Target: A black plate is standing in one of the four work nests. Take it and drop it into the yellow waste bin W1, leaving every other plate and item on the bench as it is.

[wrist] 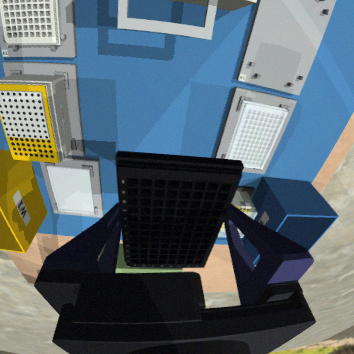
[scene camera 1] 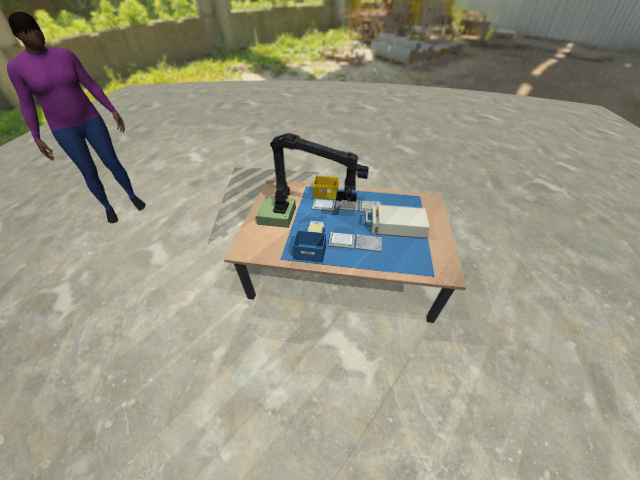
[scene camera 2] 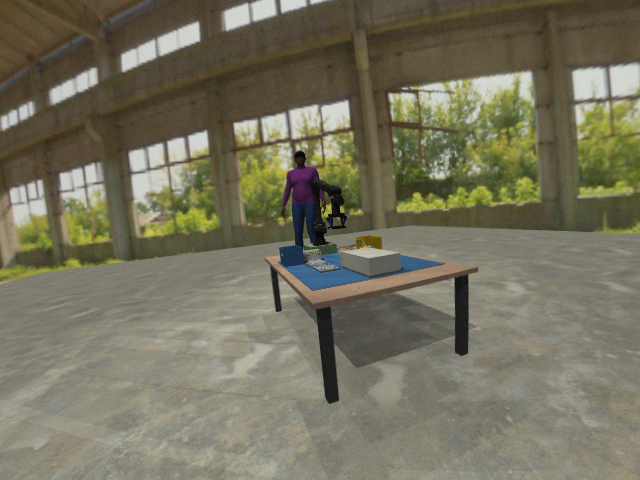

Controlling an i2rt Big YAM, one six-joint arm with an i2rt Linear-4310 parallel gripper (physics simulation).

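Frame: origin at the arm's base, x left, y ahead, z down, level; centimetres.
Seen in the pictures: gripper, between the fingertips: [wrist: 173,207] [scene camera 1: 348,196] [scene camera 2: 337,227]; arm's base, origin of its link: [scene camera 1: 281,207] [scene camera 2: 320,244].
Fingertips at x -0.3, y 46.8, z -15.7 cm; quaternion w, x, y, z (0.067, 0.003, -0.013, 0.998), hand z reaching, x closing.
Offsets run from my fingertips to a thing's middle.
My gripper [scene camera 1: 347,195] [scene camera 2: 337,222] [wrist: 173,207] is shut on the black plate {dx -0.1, dy -1.6, dz -0.3 cm} [wrist: 175,182], a dark block with a grid of wells, held between both fingers and raised above the bench. The yellow waste bin W1 {dx +33.1, dy -20.9, dz +17.4 cm} [scene camera 1: 324,190] [scene camera 2: 369,241] [wrist: 32,220] stands at the bench's back edge. In scene camera 1 the gripper is just right of it; in the wrist view the bin is at the lower left, and the plate is not over it. A bare grey nest {dx -15.9, dy +16.3, dz +22.3 cm} [scene camera 1: 368,242] [wrist: 277,60] with small corner pins lies at the front.
A white plate {dx -16.6, dy -1.1, dz +21.5 cm} [scene camera 1: 341,239] [wrist: 257,135] sits beside that nest. A yellow-and-white perforated box {dx +21.2, dy -2.5, dz +19.0 cm} [wrist: 25,117] and a pale plate {dx +17.8, dy -19.6, dz +21.8 cm} [scene camera 1: 323,204] [wrist: 72,190] stand near W1. A blue bin {dx -30.7, dy -19.0, dz +17.4 cm} [scene camera 1: 309,248] [scene camera 2: 291,255] [wrist: 295,200], a beige instrument {dx +4.3, dy +36.6, dz +18.1 cm} [scene camera 1: 403,221] [scene camera 2: 370,262] and a person [scene camera 1: 64,98] also show.
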